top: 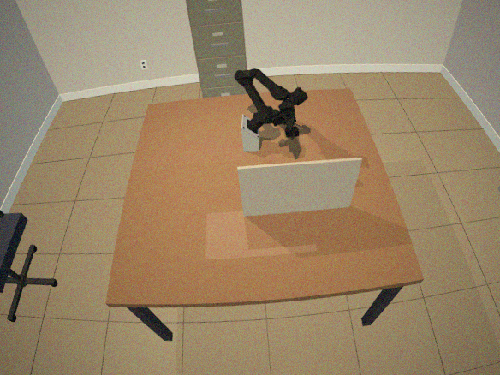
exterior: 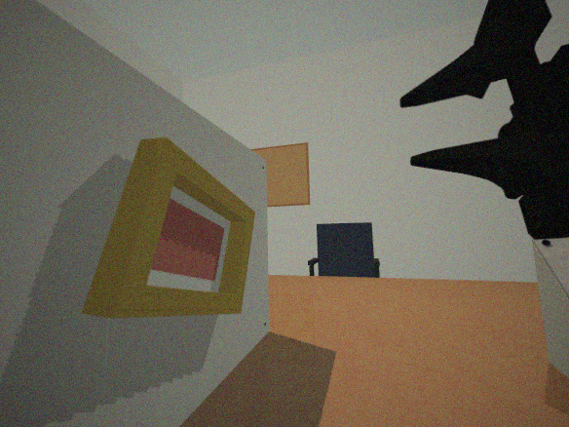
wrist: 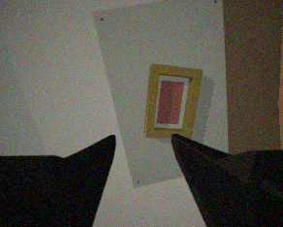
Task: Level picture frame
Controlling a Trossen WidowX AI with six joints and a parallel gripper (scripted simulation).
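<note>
Now: the picture frame 20 cm ahead of my gripper tip, 2 cm to the left of it and 9 cm below it. From my gripper tip the other things lie so: grey wall panel (21 cm ahead, 2 cm to the left, 10 cm below).
</note>
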